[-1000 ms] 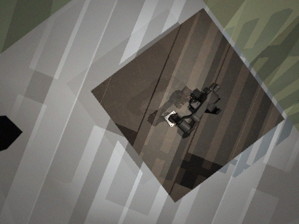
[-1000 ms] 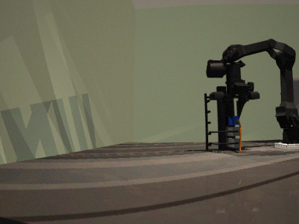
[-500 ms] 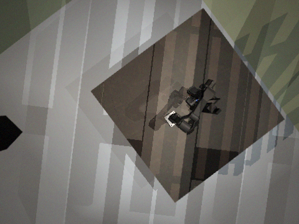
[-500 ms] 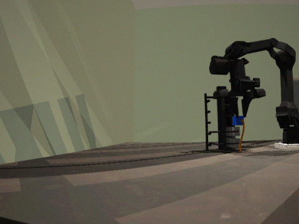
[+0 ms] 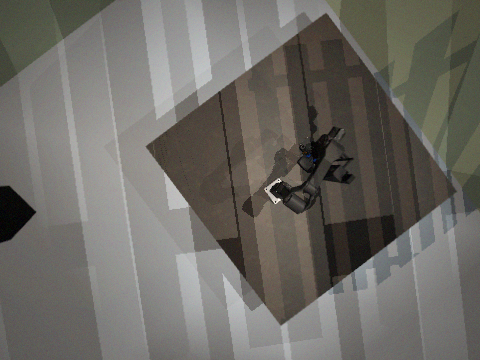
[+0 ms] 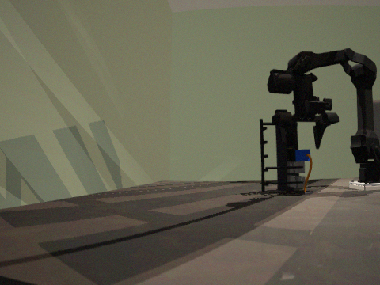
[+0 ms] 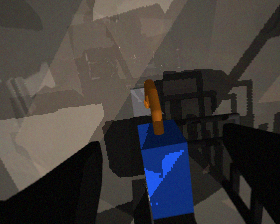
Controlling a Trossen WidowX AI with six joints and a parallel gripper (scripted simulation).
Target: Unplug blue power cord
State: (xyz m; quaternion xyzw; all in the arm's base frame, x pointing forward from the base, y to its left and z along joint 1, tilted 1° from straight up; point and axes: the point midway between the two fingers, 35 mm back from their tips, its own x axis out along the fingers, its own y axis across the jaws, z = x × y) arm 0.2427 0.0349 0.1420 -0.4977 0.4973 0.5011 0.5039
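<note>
Now: gripper tip 1 cm short of the plug, 4 cm to the left of it and 1 cm above it.
</note>
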